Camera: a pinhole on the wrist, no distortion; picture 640 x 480 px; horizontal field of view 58.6 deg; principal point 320.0 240.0 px. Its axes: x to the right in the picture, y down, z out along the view. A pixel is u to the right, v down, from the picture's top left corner.
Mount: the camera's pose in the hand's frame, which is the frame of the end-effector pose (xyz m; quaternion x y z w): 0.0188 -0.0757 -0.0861 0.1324 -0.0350 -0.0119 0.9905
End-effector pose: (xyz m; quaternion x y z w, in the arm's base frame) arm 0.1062 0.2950 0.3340 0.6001 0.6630 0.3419 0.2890
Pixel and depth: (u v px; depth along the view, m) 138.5 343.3 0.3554
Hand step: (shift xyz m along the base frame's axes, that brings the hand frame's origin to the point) 0.1625 -0.0945 -0.2445
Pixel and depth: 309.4 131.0 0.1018
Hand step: -0.0682 0.0043 -0.1006
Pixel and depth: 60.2 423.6 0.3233
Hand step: 0.1766 -0.1257 -0.1935
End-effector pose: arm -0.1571 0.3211 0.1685 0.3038 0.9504 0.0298 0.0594
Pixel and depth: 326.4 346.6 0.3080
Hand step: -0.0289 -0.0769 -0.2332
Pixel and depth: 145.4 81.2 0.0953
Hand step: -0.0581 -0.1122 -0.0067
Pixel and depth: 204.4 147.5 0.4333
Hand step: -0.0237 -0.2591 -0.3179
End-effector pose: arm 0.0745 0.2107 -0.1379 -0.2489 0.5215 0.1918 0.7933
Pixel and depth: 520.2 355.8 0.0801
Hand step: 0.0599 -0.0656 -0.0231
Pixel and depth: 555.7 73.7 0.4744
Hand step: 0.5136 -0.0581 0.0172
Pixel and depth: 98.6 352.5 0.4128
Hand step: 0.2270 0.1039 0.2831
